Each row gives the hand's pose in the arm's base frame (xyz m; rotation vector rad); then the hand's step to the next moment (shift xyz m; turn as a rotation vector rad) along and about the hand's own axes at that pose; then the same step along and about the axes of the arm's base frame.
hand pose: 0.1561 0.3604 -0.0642 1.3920 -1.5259 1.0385
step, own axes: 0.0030 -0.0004 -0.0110 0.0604 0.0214 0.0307
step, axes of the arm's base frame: 0.0006 0.0093 0.0065 -0.0265 -0.0479 0.0453
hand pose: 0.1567 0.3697 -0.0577 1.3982 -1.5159 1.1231
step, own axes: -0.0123 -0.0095 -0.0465 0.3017 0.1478 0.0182
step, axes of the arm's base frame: 0.0095 0.0479 0.0039 -0.1762 -0.1106 0.2644
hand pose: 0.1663 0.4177 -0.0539 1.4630 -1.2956 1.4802
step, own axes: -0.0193 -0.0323 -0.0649 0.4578 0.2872 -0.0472
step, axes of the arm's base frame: 0.0136 0.0736 -0.0047 -0.3493 -0.1146 0.3989
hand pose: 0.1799 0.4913 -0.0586 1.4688 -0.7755 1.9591
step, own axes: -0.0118 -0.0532 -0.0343 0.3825 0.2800 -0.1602
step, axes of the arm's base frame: 0.0198 0.0598 -0.0133 -0.3983 -0.0340 0.3009
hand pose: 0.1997 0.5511 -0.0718 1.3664 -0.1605 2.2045
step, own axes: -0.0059 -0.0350 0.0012 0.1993 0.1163 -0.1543
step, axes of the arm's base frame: 0.0204 0.0270 -0.0106 -0.2492 0.0335 0.1176
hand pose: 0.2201 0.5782 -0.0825 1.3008 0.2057 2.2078
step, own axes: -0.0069 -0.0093 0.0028 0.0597 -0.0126 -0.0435
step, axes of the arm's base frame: 0.0085 0.0036 -0.0075 -0.0539 0.0490 0.0177
